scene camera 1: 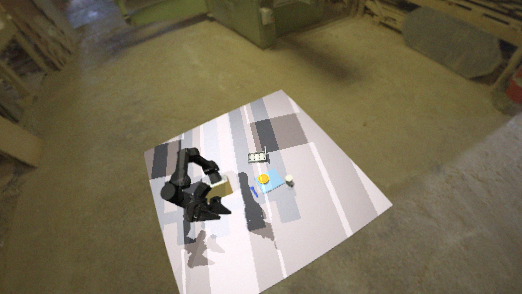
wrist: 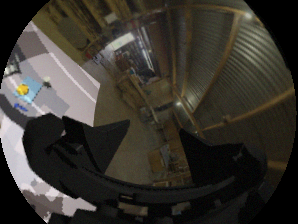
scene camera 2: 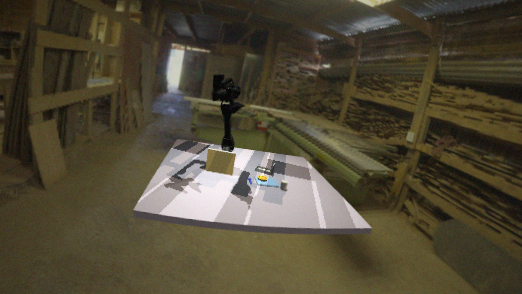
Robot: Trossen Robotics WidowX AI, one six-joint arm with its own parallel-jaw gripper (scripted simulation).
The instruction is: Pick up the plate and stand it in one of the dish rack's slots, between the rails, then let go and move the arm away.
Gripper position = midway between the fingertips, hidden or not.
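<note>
The gripper [scene camera 1: 226, 215] stands open and holds nothing; the wrist view has the gripper [wrist: 155, 127] as well.
</note>
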